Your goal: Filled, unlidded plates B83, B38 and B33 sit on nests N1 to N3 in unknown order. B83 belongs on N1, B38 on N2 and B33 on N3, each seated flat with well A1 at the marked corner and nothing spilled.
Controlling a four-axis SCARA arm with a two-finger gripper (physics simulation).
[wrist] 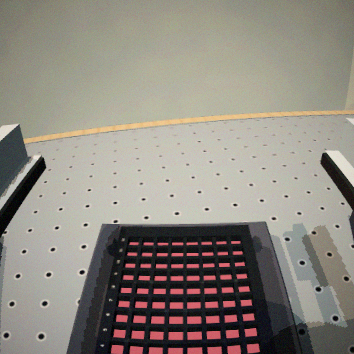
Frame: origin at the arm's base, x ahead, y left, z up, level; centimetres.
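Seen in the pictures: gripper, fingertip midpoint: (181, 138).
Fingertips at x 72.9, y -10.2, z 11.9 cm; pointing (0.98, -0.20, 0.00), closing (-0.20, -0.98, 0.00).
Offsets run from my fingertips to a thing's top centre. "pt": to the spot under its first point. Level surfaces: height alone.
A black, unlidded well plate @(dx -2.2, dy +0.5, dz -8.0 cm) (185, 295) with pink-red filling in its wells shows at the bottom middle of the wrist view, in a dark nest @(pt dx +0.8, dy +5.5, dz -9.4 cm) (90, 290) whose side walls stand along both its sides. The near end of the plate is cut off by the view's lower edge. No plate code or nest number is readable. My gripper (181, 138) is open, with its fingers far apart at the left and right edges of the view. Nothing is between the fingers; the plate lies below and apart from them.
A light grey deck @(dz -10.6 cm) (162, 195) with rows of small holes spreads around and beyond the nest. A thin wooden-coloured edge strip (180, 121) runs along its far side, with a plain grey-green wall behind. Bluish and brownish shadow-like patches lie on the deck right of the nest.
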